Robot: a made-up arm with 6 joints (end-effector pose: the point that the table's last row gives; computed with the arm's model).
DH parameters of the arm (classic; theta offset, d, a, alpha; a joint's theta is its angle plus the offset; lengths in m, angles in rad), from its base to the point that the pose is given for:
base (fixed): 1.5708 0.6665 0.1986 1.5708
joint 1: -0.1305 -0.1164 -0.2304 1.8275
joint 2: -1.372 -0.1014 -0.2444 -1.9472
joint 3: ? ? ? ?
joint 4: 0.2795 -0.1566 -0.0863 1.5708
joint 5: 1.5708 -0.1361 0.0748 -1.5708
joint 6: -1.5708 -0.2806 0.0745 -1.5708
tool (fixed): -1.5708 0.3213 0 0
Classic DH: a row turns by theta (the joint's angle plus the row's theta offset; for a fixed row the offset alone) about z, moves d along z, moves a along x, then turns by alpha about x.
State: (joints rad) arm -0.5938 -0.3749 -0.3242 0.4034 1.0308 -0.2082
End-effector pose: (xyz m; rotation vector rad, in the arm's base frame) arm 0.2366 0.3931 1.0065 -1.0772 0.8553 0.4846
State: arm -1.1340 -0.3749 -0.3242 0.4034 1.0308 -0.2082
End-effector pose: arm 0.2366 0.5403 0.8580 -1.5690 1.0152 0.2542
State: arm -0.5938 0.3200 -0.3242 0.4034 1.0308 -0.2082
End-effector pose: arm 0.2753 0.2432 1.1256 -1.0283 0.7408 -0.2510
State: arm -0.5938 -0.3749 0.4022 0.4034 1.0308 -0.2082
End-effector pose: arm 0.3913 0.3585 0.8682 -0.8408 1.5806 0.6594
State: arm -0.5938 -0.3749 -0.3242 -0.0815 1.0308 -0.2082
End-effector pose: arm 0.2919 0.3010 1.0725 -0.7965 0.8122 0.0672
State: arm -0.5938 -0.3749 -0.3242 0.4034 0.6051 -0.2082
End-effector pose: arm 0.0841 0.2806 1.0620 -0.9634 0.4394 0.6082
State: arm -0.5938 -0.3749 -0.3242 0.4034 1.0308 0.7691
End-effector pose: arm 0.4213 0.1958 1.1575 -0.1755 0.9325 0.0250
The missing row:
joint 3: -0.227 0.0133 0.0281 -1.3821
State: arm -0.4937 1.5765 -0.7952 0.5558 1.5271 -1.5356
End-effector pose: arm 0.1094 -0.0667 0.9605 -1.5076 1.8509 -1.1286
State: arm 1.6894 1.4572 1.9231 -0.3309 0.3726 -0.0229
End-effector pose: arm -0.1198 0.0543 -0.1279 -2.0965 -1.9648 -0.6177
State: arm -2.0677 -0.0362 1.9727 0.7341 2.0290 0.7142
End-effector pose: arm -0.0696 -0.1271 0.6427 -0.4525 -1.9288 1.6397
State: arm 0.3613 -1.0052 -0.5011 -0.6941 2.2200 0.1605
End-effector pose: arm 0.6530 0.1665 0.6393 0.4338 1.9279 0.7202
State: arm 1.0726 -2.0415 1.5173 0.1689 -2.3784 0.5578
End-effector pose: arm 0.0772 0.1810 0.1191 -2.5367 0.0328 -1.5113
